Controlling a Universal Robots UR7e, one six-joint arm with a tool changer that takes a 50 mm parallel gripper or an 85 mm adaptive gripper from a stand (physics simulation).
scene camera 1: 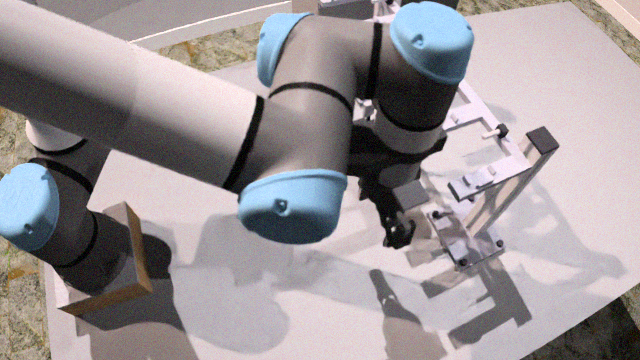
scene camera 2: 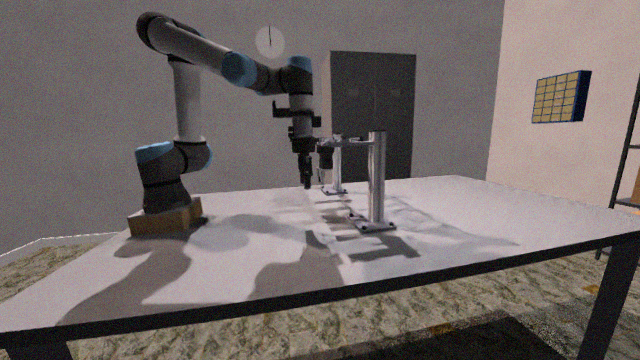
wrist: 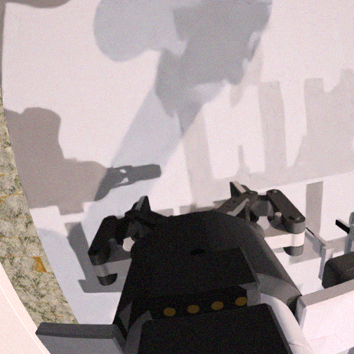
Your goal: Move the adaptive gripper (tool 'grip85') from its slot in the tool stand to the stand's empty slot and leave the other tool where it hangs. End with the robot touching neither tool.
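Pixels of known places: arm's base, origin of the base link: (scene camera 1: 93, 253) (scene camera 2: 168, 205).
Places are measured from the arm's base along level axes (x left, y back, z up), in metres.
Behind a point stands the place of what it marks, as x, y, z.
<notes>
The black adaptive gripper (scene camera 1: 398, 232) (scene camera 2: 306, 185) (wrist: 191, 202) is coupled to my arm and points down. Its fingers are spread and hold nothing. It hangs on the robot-base side of the tool stand (scene camera 1: 505, 197) @(-0.176, -0.727, 0.110) (scene camera 2: 377, 180) @(-0.168, -0.745, 0.083), out in front of the stand's fork plates, which flank it at the bottom of the wrist view. The near fork plate (scene camera 1: 510, 170) @(-0.172, -0.686, 0.211) carries no tool. The other tool, the parallel gripper (scene camera 2: 325, 159) (wrist: 341, 270), hangs in the stand beside it, at the right edge of the wrist view; the arm mostly hides it in scene camera 1.
The stand's near post rises from a bolted base plate (scene camera 2: 372, 227) @(-0.216, -0.710, -0.059); a far post (scene camera 2: 337, 170) @(0.290, -0.715, 0.048) stands behind. The arm's base sits on a wooden block (scene camera 1: 136, 250) @(-0.011, -0.082, -0.016) (scene camera 2: 160, 223) @(-0.085, -0.012, -0.036) on the white table (scene camera 2: 225, 285) @(-0.396, -0.309, -0.071). A dark cabinet (scene camera 2: 372, 100) stands beyond the table.
</notes>
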